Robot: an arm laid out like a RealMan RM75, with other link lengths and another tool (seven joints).
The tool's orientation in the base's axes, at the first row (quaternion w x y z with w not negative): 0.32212, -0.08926, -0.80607, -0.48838
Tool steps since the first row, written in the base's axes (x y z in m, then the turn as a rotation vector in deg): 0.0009, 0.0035, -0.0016, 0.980, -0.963, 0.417; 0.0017, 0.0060, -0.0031, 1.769, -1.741, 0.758; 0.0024, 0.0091, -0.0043, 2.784, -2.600, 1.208; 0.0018, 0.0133, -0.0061, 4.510, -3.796, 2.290; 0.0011, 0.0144, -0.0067, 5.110, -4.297, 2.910
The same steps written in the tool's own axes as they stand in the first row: -0.0023, 0.0010, 0.0031, -0.344, 0.265, -1.369; -0.0042, 0.0016, 0.0053, -0.617, 0.482, -2.474; -0.0060, 0.0026, 0.0080, -0.985, 0.840, -3.781; -0.0074, 0.0031, 0.0124, -1.465, 1.815, -5.878; -0.0074, 0.0029, 0.0138, -1.470, 2.288, -6.756
